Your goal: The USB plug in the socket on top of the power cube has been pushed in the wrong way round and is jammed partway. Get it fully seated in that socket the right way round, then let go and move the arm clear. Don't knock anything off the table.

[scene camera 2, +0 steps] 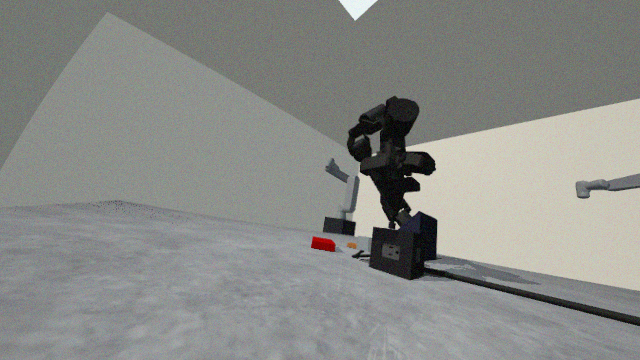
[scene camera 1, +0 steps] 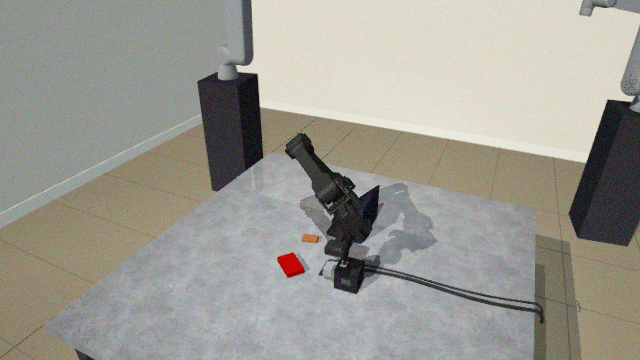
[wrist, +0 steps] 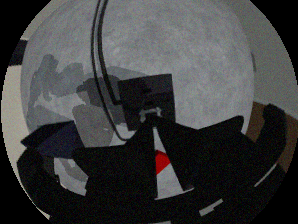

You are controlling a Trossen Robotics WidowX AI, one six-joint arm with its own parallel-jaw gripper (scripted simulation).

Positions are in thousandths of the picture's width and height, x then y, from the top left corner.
Labels:
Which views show my gripper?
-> Scene camera 2, scene camera 1 and the wrist view: all of them.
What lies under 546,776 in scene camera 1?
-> A black power cube.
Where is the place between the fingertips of my gripper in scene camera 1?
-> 540,715

